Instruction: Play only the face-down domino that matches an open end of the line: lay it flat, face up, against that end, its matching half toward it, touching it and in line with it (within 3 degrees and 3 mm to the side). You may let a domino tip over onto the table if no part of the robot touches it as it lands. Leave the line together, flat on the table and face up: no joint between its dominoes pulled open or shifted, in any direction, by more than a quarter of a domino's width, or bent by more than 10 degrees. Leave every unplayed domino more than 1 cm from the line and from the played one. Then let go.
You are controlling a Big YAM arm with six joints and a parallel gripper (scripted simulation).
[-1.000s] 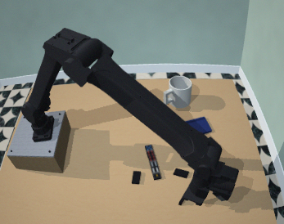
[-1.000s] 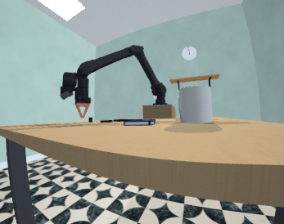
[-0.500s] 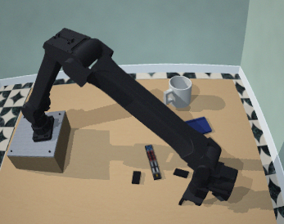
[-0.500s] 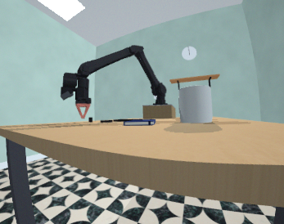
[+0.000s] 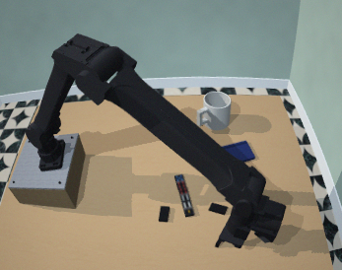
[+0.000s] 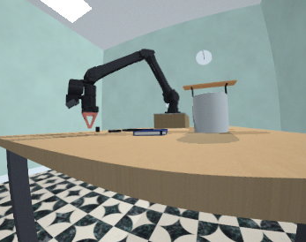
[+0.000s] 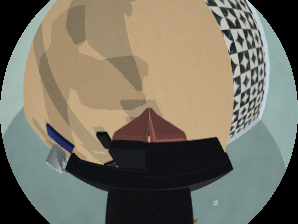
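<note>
Right now the domino is 30 mm behind my hand, 20 mm to the left of it and 10 mm below it. Round my hand: white mug (60 mm ahead, 510 mm to the left, 20 mm above).
</note>
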